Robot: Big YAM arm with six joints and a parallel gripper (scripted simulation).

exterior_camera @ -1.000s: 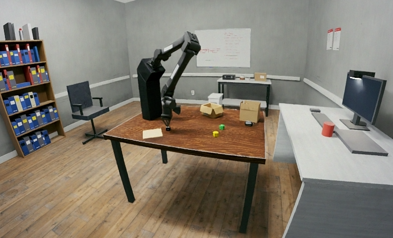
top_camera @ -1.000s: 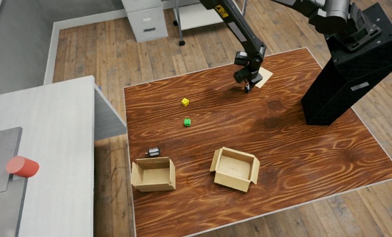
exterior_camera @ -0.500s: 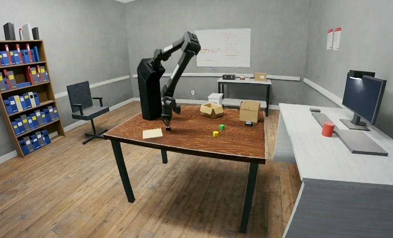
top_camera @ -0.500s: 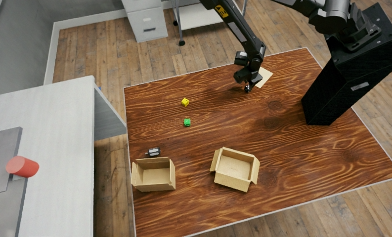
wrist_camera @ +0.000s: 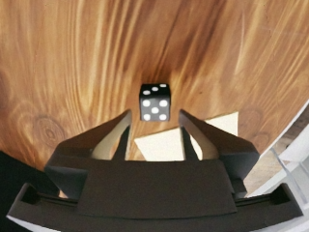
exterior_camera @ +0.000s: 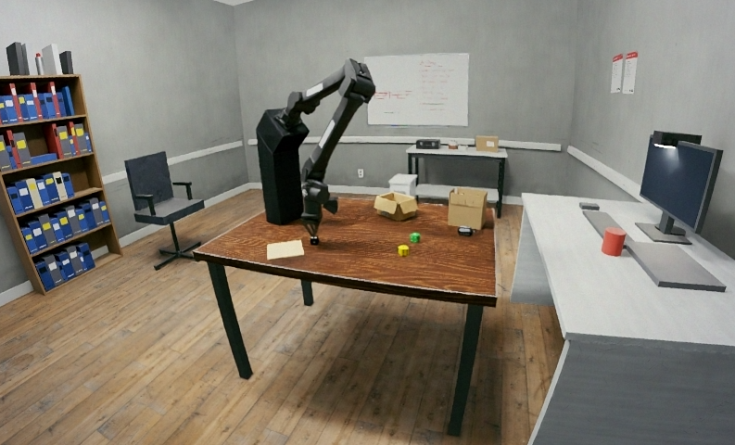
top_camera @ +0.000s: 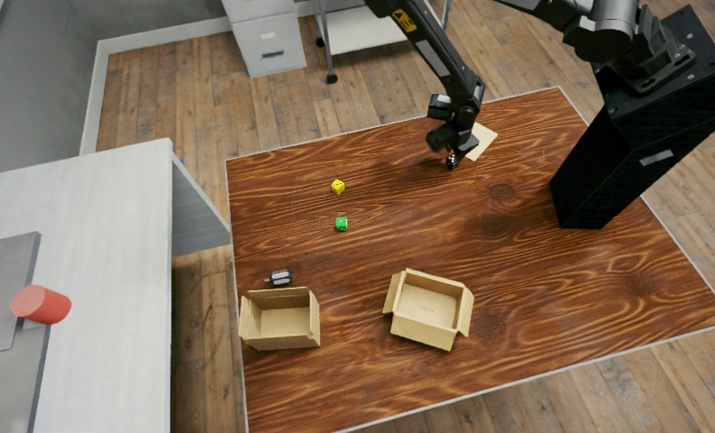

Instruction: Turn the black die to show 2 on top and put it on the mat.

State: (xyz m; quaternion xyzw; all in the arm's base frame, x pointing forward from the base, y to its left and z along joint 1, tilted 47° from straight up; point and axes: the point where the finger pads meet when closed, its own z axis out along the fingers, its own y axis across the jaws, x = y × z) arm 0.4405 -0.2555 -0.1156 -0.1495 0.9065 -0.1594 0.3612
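Right now the black die is 30 mm below my hand. Also, from my hand: yellow die 370 mm ahead, 30 mm to the right, 30 mm below; mat 90 mm behind, 80 mm to the right, 40 mm below; green die 390 mm ahead, 100 mm to the left, 30 mm below.
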